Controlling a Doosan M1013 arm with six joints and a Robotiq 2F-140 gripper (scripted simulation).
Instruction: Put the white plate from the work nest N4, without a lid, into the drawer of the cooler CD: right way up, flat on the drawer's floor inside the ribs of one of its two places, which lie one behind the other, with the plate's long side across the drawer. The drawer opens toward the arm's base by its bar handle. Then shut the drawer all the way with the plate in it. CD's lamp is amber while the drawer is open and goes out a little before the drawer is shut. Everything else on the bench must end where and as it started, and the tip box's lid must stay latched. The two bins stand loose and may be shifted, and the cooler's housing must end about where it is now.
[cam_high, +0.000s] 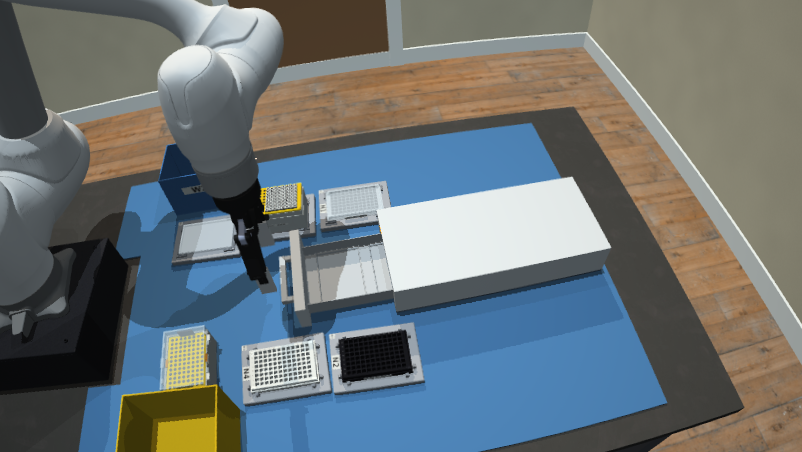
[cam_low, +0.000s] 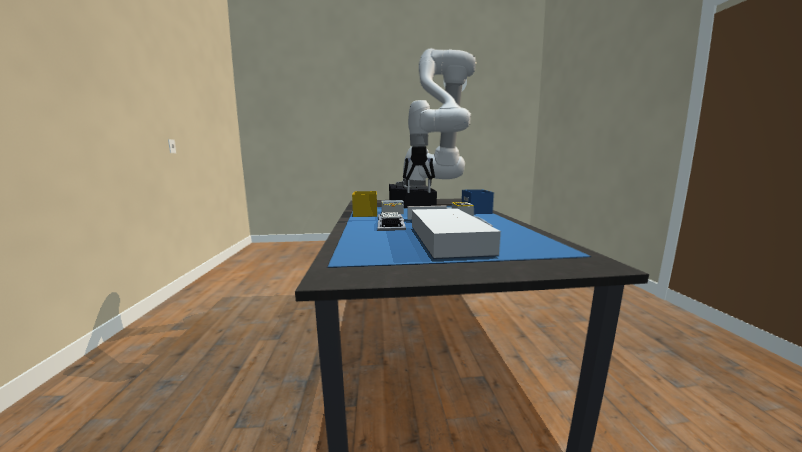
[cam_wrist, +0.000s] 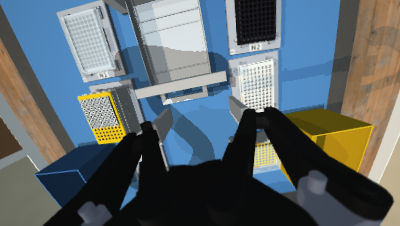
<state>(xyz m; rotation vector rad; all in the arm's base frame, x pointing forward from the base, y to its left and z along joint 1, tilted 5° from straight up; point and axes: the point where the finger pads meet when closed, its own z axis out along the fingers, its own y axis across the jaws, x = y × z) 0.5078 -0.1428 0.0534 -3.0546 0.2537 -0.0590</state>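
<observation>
The white plate lies 14 cm to the right of my hand, 14 cm below it and 3 cm behind it. The rest, counted from my hand: tip box: 21 cm behind, 12 cm below, 9 cm to the right; drawer: 16 cm ahead, 13 cm below, 1 cm to the left; black plate: 18 cm to the right, 14 cm below, 13 cm ahead.
</observation>
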